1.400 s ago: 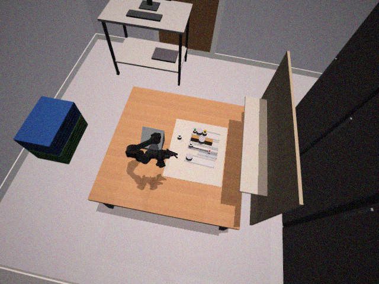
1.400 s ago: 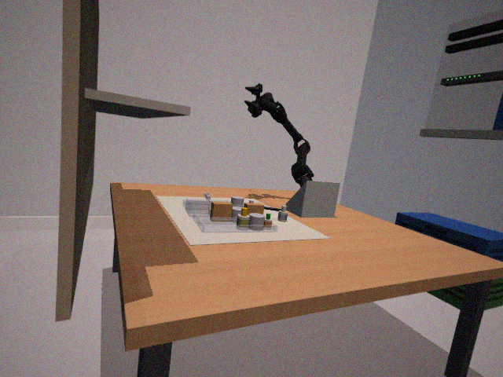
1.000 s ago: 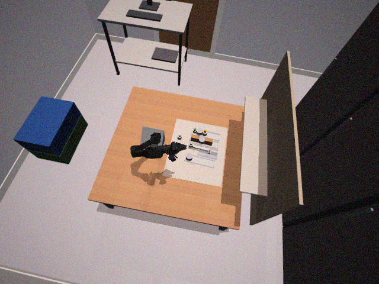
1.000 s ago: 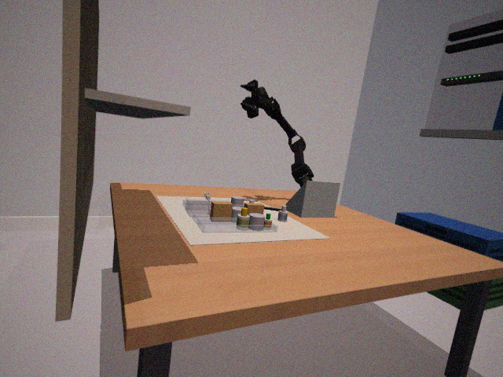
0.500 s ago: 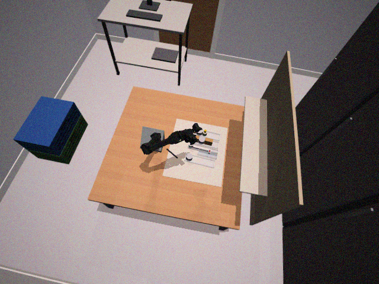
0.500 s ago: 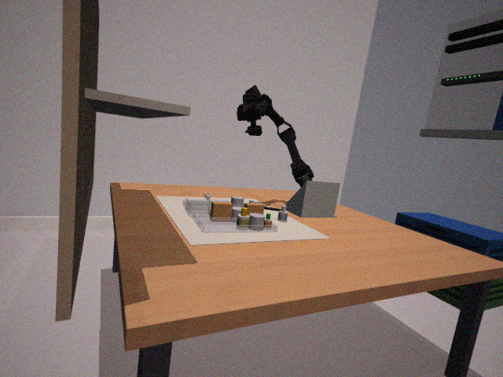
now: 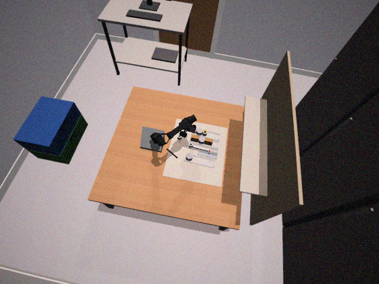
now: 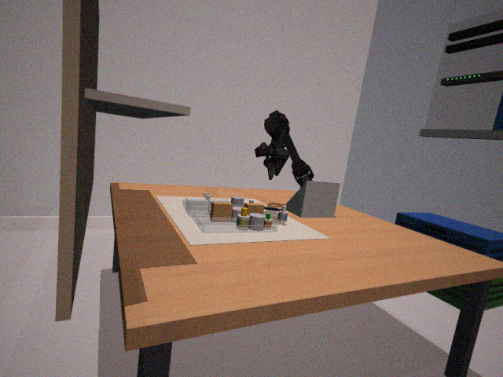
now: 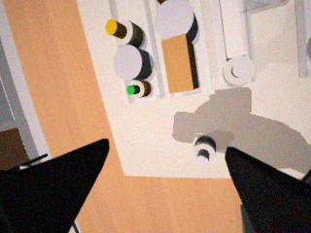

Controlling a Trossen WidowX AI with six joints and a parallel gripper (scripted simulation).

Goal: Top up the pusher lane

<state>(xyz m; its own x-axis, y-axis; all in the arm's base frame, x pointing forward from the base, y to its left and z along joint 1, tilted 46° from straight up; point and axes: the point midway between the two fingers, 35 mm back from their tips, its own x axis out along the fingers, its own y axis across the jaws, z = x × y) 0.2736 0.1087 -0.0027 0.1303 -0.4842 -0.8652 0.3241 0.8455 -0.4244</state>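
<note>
The white mat is 190 mm below my gripper tip, 110 mm ahead of it and 100 mm to the right of it. Round my gripper tip: shelf 550 mm ahead, 180 mm above, 120 mm to the right; then thin dark rod 180 mm to the right, 180 mm below, 120 mm behind; then red mark 230 mm ahead, 130 mm to the right, 110 mm below.
</note>
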